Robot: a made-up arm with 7 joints. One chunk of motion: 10 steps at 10 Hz.
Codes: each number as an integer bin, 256 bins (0 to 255) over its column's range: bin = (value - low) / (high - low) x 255, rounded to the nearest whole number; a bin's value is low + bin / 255 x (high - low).
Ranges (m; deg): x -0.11..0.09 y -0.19..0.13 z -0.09..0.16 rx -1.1..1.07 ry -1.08..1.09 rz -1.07..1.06
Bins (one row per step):
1: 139 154 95 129 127 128
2: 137 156 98 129 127 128
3: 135 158 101 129 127 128
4: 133 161 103 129 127 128
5: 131 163 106 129 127 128
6: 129 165 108 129 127 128
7: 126 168 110 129 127 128
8: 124 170 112 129 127 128
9: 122 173 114 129 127 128
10: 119 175 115 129 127 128
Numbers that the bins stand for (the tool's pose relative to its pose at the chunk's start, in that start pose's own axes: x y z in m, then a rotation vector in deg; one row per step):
1: -0.0010 0.0033 0.0031 0.00 0.00 0.00
2: -0.0025 0.0058 0.0061 0.00 0.00 0.00
3: -0.0041 0.0083 0.0090 0.00 0.00 0.00
4: -0.0057 0.0120 0.0110 0.00 0.00 0.00
5: -0.0073 0.0145 0.0139 0.00 0.00 0.00
6: -0.0088 0.0171 0.0159 0.00 0.00 0.00
7: -0.0112 0.0208 0.0178 0.00 0.00 0.00
8: -0.0127 0.0233 0.0198 0.00 0.00 0.00
9: -0.0143 0.0271 0.0218 0.00 0.00 0.00
10: -0.0167 0.0296 0.0227 0.00 0.00 0.00

